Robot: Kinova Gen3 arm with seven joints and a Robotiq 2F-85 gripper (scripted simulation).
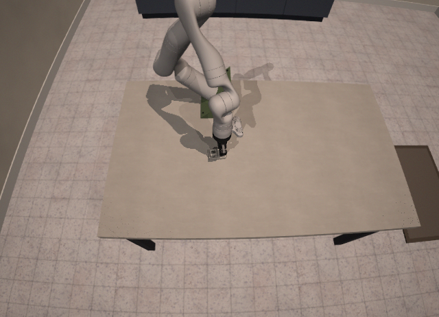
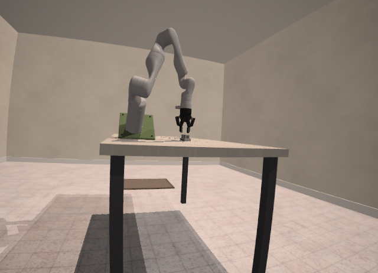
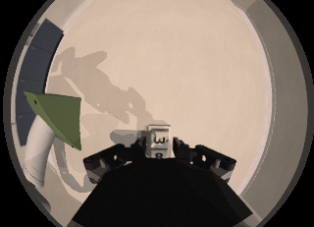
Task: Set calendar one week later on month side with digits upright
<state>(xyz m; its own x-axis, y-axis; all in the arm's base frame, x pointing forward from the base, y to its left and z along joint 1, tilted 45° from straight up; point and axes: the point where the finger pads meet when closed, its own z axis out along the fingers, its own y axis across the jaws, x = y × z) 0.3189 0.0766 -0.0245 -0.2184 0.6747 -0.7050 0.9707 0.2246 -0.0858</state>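
Now: the white tray 6 cm below my hand and 2 cm to the right of it.
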